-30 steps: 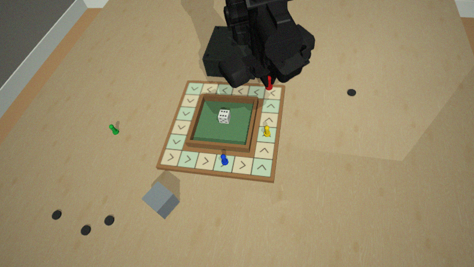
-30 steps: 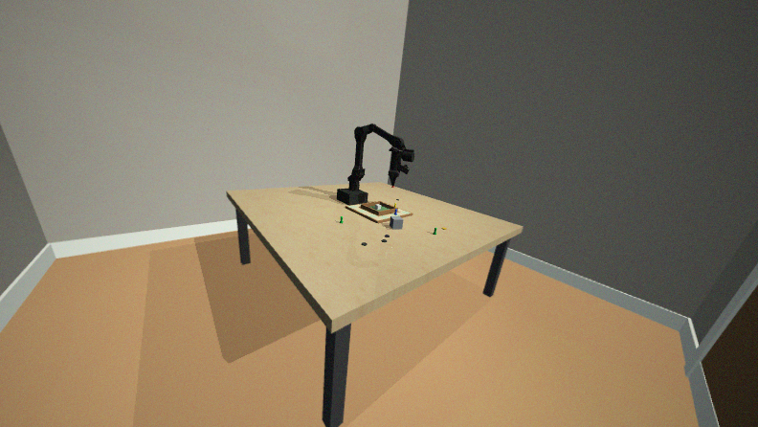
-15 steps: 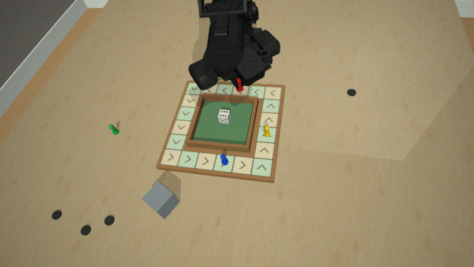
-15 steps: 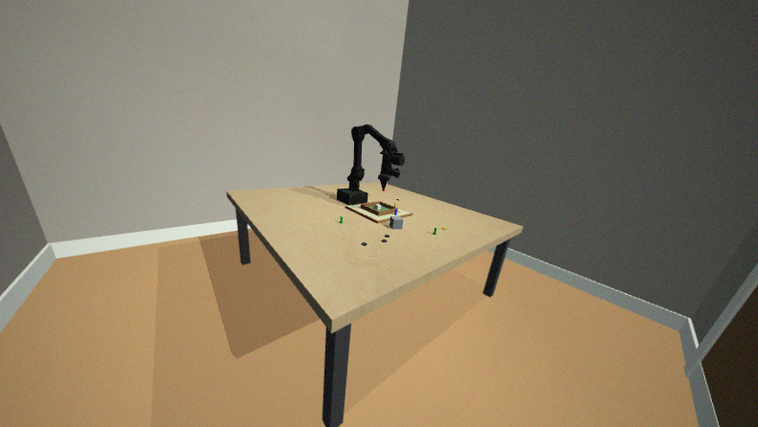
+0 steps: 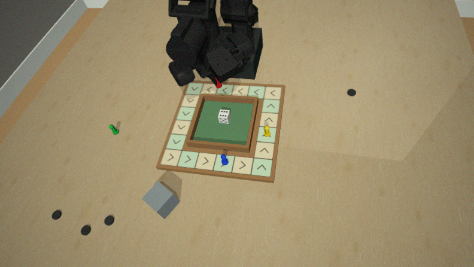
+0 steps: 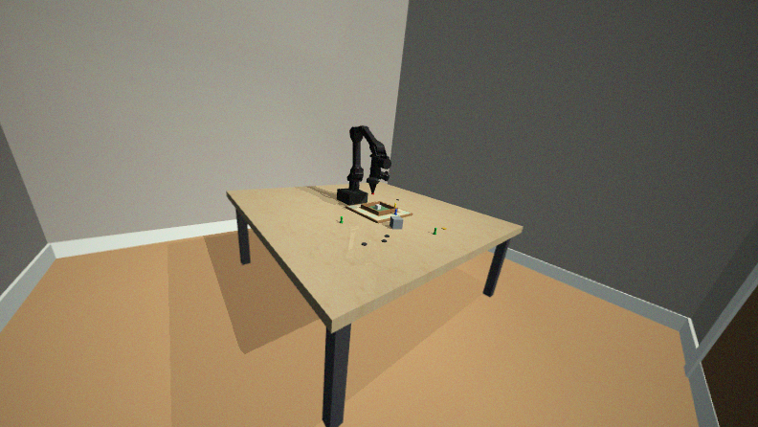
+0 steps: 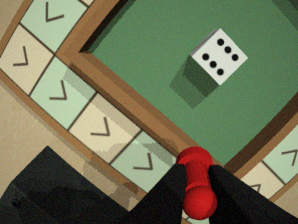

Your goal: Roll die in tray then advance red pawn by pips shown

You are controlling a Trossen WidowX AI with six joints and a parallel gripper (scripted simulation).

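Right now the white die is 80 mm below my gripper tip, 40 mm ahead of it and 10 mm to the left of it. Round my gripper tip: red pawn (10 mm above); green felt tray (100 mm below, 60 mm ahead); yellow pawn (110 mm to the left, 100 mm ahead, 80 mm below).
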